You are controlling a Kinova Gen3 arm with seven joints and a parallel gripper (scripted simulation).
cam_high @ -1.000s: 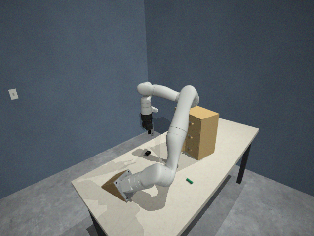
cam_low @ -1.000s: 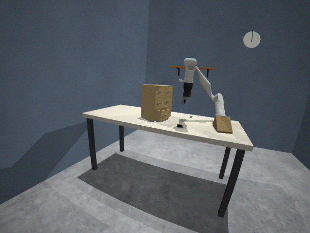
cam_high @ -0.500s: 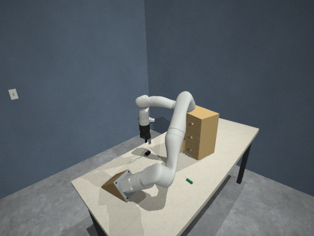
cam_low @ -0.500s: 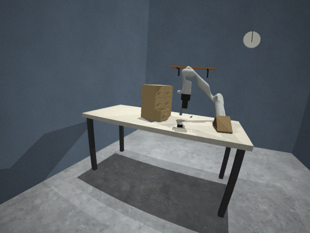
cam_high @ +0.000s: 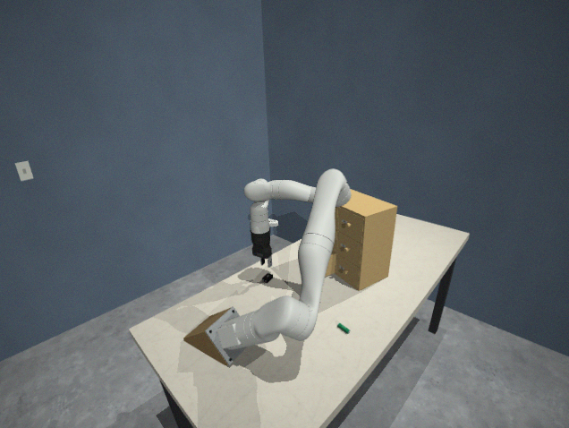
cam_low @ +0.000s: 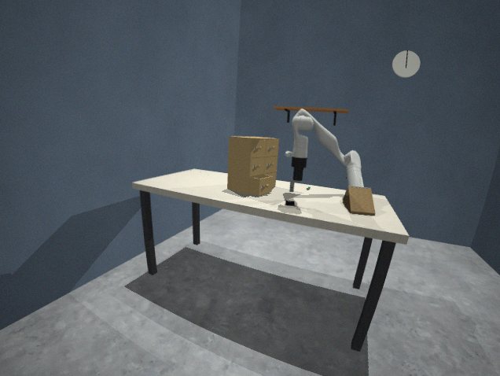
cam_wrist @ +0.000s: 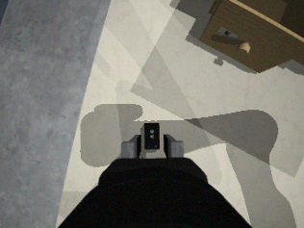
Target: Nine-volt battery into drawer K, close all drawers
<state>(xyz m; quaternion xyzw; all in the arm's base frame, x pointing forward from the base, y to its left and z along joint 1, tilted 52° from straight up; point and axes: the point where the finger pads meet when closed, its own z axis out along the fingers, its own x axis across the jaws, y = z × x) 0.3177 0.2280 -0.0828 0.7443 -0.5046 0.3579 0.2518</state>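
Now: the nine-volt battery 90 mm below my hand and 10 mm behind it. From my hand the other things lie so: green cylinder (420 mm to the right, 90 mm below, 20 mm behind).
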